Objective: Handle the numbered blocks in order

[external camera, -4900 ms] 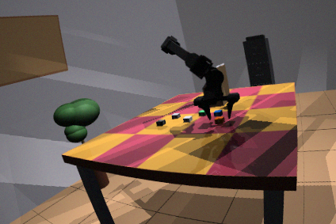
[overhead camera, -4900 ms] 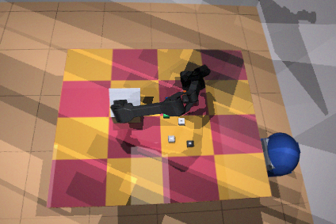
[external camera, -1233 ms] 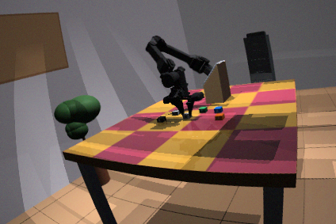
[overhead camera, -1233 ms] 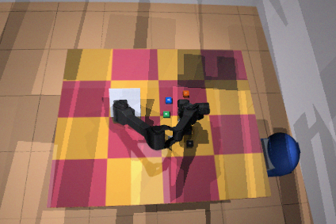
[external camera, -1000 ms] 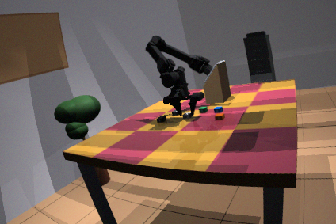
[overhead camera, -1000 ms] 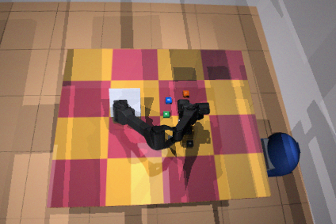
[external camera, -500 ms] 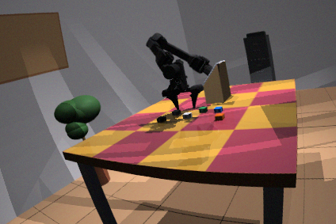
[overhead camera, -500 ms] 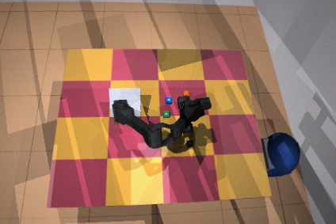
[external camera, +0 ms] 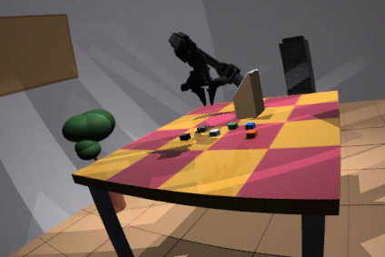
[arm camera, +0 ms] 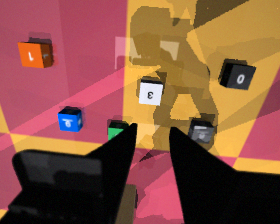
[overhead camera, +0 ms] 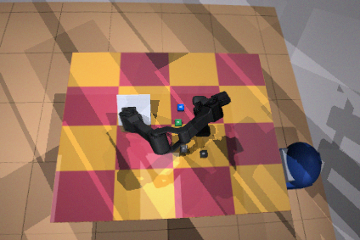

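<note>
The grey block lies 110 mm below my gripper tip, 90 mm to the right of it and 70 mm behind it. From my gripper tip the other things lie so: black block (120 mm to the right, 110 mm below, 30 mm ahead); then white block (110 mm below); then green block (110 mm below, 80 mm behind, 50 mm to the left).
</note>
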